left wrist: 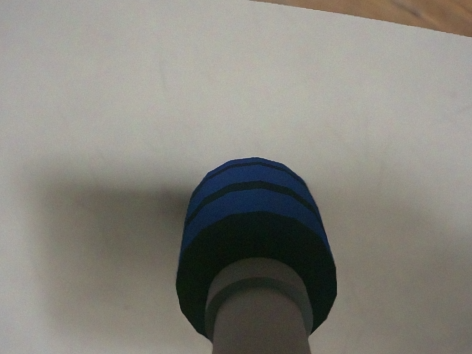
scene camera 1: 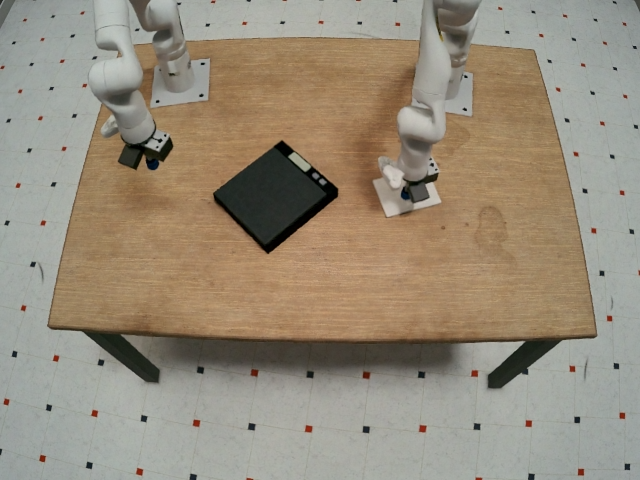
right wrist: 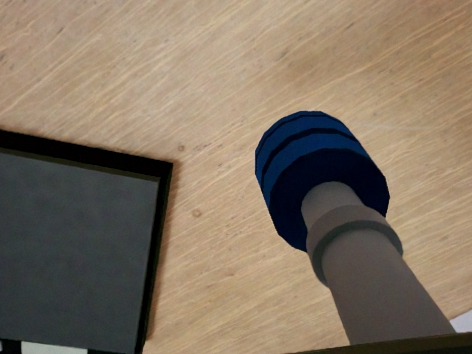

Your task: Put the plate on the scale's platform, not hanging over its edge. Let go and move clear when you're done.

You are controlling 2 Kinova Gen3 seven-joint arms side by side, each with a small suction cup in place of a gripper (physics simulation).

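Places are measured from the left arm's base along level axes (x back, y right, z up), in centimetres.
Where they show: left end effector, tool point: (left wrist: 250, 203) (scene camera 1: 405, 197); right end effector, tool point: (scene camera 1: 153, 165) (right wrist: 305, 161); right arm's base, origin of the base link: (scene camera 1: 180, 82).
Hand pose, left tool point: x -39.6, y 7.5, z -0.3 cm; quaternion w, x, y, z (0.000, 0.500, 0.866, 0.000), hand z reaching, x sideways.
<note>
After its pixels a point has its place.
The plate (scene camera 1: 388, 203) {x -42.8, y 11.7, z 0.7 cm} (left wrist: 125, 90) {x -40.5, y 3.7, z 0.7 cm}, a flat white rectangle, lies on the table to the right of the scale. My left gripper (scene camera 1: 405, 194) (left wrist: 255, 185), a blue suction cup, is over the middle of the plate, at or very close to its surface. Whether it touches or grips the plate cannot be told. The black scale (scene camera 1: 333, 192) {x -43.9, y 25.6, z 3.7 cm} (right wrist: 161, 220) {x -45.4, y 52.7, z 2.9 cm} has a dark grey square platform (scene camera 1: 271, 196) {x -48.1, y 40.2, z 4.5 cm} (right wrist: 75, 250) {x -46.6, y 45.2, z 4.5 cm} with nothing on it. My right gripper (scene camera 1: 151, 164) (right wrist: 310, 135), also a blue suction cup, is open and holds nothing above the table, left of the scale in the scene view.
The wooden table (scene camera 1: 320, 289) {x -68.3, y 24.4, z 0.0 cm} carries both arms' white mounting plates (scene camera 1: 201, 77) {x -7.8, y 72.1, z 0.1 cm} (scene camera 1: 466, 93) {x -0.2, y -7.1, z 0.1 cm} at its back edge. The scale's display (scene camera 1: 299, 161) {x -36.5, y 35.6, z 4.0 cm} and two grey buttons lie along its upper right side. The left arm reaches down over the plate from the back.
</note>
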